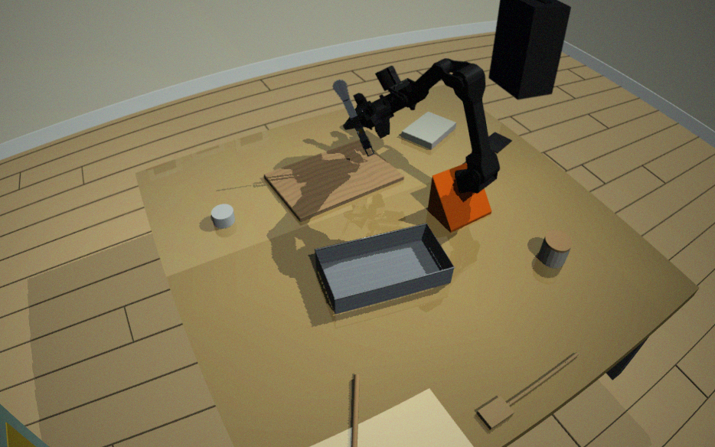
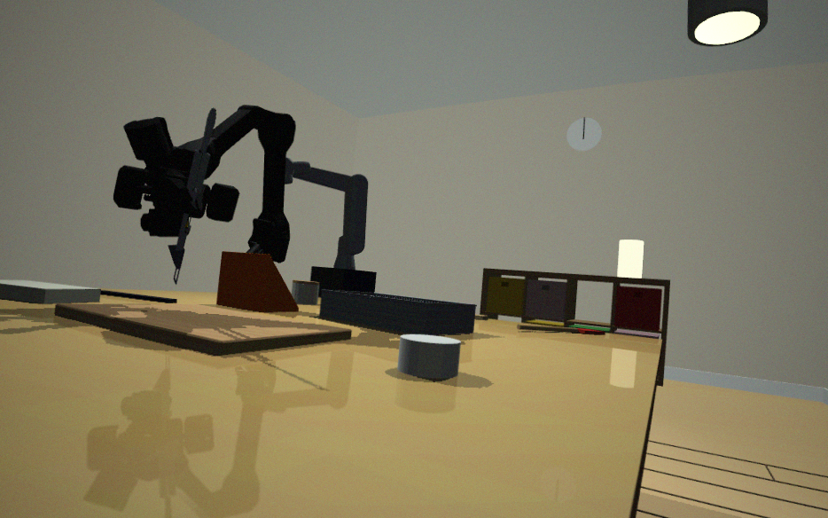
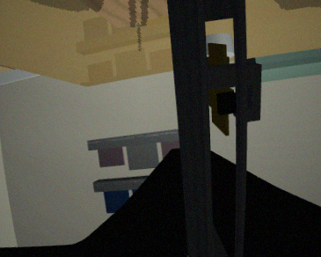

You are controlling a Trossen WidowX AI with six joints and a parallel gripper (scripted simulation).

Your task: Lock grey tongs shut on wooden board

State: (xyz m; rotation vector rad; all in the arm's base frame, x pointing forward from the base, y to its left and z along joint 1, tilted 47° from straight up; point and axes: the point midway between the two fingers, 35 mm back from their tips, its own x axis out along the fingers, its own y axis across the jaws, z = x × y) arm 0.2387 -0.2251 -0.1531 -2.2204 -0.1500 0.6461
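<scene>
Right now the wooden board is 4 cm ahead of my gripper tip, 1 cm to the left of it and 16 cm below it. From my gripper tip the other things lie so: flat block (37 cm behind, 11 cm to the right, 16 cm below); brown-topped cylinder (39 cm behind, 56 cm to the left, 13 cm below); grey roasting tin (7 cm ahead, 42 cm to the left, 14 cm below).
</scene>
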